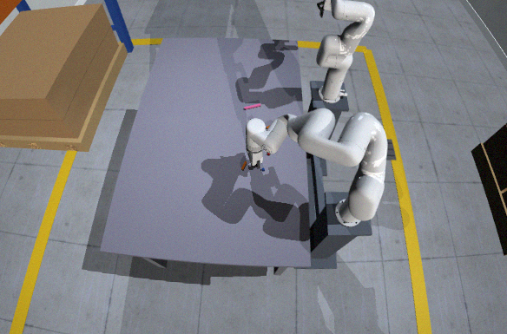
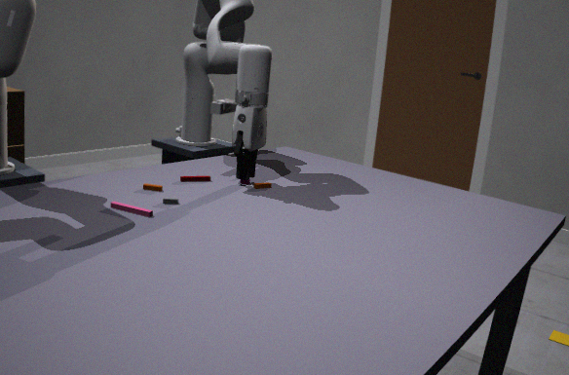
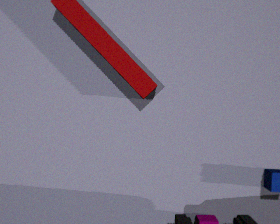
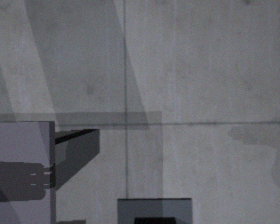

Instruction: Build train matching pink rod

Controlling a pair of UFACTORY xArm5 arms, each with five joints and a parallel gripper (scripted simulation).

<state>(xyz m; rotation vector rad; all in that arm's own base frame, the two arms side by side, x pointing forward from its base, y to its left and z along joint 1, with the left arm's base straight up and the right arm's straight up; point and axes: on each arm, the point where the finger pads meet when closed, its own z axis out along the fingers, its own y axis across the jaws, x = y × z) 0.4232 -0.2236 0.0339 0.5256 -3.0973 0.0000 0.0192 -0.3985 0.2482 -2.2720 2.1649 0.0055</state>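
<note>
The magenta rod is 3 cm below my left hand. From my left hand the other things lie so: grey rod (2 cm ahead, 24 cm to the right, 3 cm below); then blue rod (4 cm behind, 3 cm to the left, 3 cm below); then red rod (8 cm behind, 8 cm to the right, 3 cm below).
</note>
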